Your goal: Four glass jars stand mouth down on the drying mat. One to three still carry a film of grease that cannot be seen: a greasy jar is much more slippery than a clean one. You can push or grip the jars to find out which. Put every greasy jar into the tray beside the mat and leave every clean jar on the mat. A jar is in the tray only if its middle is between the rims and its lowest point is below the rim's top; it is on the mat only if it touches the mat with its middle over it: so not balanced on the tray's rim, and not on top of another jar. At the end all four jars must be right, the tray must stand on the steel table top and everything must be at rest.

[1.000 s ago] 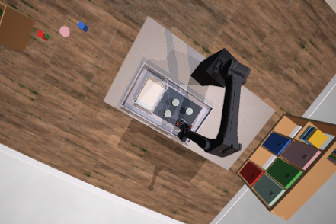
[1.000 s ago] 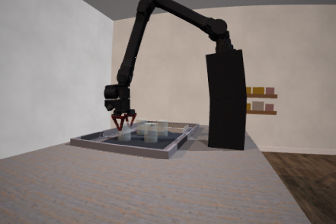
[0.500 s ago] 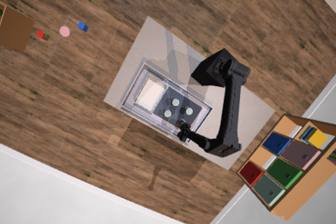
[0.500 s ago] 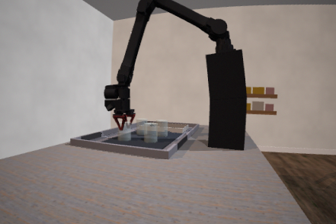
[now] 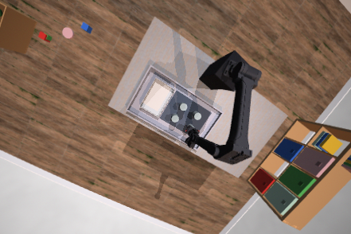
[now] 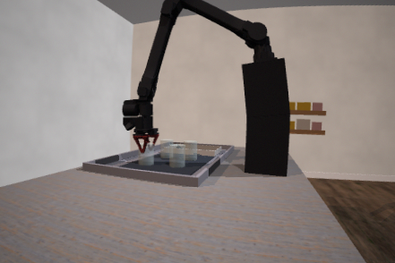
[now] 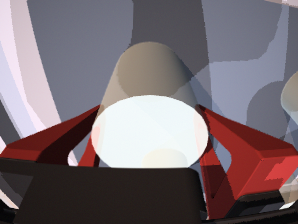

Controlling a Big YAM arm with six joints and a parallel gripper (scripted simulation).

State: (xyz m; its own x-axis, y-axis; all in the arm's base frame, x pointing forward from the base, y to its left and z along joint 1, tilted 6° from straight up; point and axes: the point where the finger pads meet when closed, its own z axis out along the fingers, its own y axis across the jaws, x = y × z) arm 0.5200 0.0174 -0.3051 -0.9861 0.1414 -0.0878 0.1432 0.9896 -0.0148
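My gripper is now 9 cm past the dark drying mat, 9 cm to the left of it and 6 cm above it. Round my hand: pale tray (14 cm behind, 40 cm to the right, 6 cm below).
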